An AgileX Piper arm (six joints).
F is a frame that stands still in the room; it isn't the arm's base.
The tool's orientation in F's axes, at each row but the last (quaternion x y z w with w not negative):
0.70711 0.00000 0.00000 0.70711
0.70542 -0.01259 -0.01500 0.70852
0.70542 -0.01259 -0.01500 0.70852
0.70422 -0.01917 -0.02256 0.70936
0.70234 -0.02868 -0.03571 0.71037
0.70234 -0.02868 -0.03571 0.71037
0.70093 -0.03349 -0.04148 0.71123
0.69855 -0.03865 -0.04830 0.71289
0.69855 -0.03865 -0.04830 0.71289
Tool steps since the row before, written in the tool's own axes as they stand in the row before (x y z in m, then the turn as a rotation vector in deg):
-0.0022 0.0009 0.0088 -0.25 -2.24 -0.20
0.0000 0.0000 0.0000 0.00 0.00 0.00
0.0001 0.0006 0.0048 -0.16 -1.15 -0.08
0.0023 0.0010 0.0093 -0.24 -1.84 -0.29
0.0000 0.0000 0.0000 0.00 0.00 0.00
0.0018 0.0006 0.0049 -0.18 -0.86 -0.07
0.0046 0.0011 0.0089 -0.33 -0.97 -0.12
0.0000 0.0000 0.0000 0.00 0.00 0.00
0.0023 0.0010 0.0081 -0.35 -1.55 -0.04
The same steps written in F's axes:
-0.0022 -0.0088 0.0009 -0.25 0.20 -2.24
0.0000 0.0000 0.0000 0.00 0.00 0.00
-0.0001 -0.0048 0.0006 -0.16 0.08 -1.15
0.0018 -0.0094 0.0011 -0.23 0.29 -1.84
0.0000 0.0000 0.0000 0.00 0.00 0.00
0.0014 -0.0050 0.0006 -0.18 0.08 -0.86
0.0036 -0.0093 0.0012 -0.33 0.14 -0.97
0.0000 0.0000 0.0000 0.00 0.00 0.00
0.0013 -0.0083 0.0011 -0.37 0.05 -1.55

